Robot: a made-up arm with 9 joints. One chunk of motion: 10 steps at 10 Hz.
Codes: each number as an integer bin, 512 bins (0 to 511) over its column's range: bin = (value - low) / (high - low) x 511, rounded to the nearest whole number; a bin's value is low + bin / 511 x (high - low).
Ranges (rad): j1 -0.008..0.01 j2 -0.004..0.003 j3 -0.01..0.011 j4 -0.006..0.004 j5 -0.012..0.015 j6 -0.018..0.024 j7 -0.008..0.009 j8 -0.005..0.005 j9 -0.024..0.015
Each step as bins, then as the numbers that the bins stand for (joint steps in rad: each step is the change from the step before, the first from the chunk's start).
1 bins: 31 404 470 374 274 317 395 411 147
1 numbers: -0.00691 0.00153 0.00932 0.00132 0.00248 0.00805 0.00514 0.00304 -0.01278
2 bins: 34 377 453 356 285 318 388 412 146
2 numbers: -0.00680 0.00116 0.00862 0.00097 0.00306 0.00814 0.00491 0.00306 -0.01286
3 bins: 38 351 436 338 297 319 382 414 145
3 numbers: -0.00666 0.00081 0.00792 0.00061 0.00369 0.00822 0.00471 0.00310 -0.01293
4 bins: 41 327 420 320 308 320 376 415 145
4 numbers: -0.00656 0.00048 0.00726 0.00026 0.00427 0.00830 0.00451 0.00312 -0.01293
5 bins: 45 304 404 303 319 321 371 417 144
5 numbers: -0.00641 0.00016 0.00660 -0.00007 0.00486 0.00838 0.00434 0.00316 -0.01301
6 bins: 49 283 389 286 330 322 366 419 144
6 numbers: -0.00627 -0.00012 0.00599 -0.00040 0.00544 0.00847 0.00418 0.00320 -0.01301
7 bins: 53 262 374 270 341 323 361 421 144
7 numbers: -0.00613 -0.00041 0.00537 -0.00072 0.00602 0.00855 0.00401 0.00324 -0.01301
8 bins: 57 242 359 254 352 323 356 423 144
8 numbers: -0.00599 -0.00068 0.00475 -0.00103 0.00660 0.00855 0.00384 0.00328 -0.01301
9 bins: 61 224 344 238 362 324 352 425 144
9 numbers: -0.00585 -0.00093 0.00414 -0.00134 0.00713 0.00863 0.00371 0.00332 -0.01301
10 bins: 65 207 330 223 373 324 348 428 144
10 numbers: -0.00571 -0.00116 0.00356 -0.00164 0.00771 0.00863 0.00358 0.00338 -0.01301
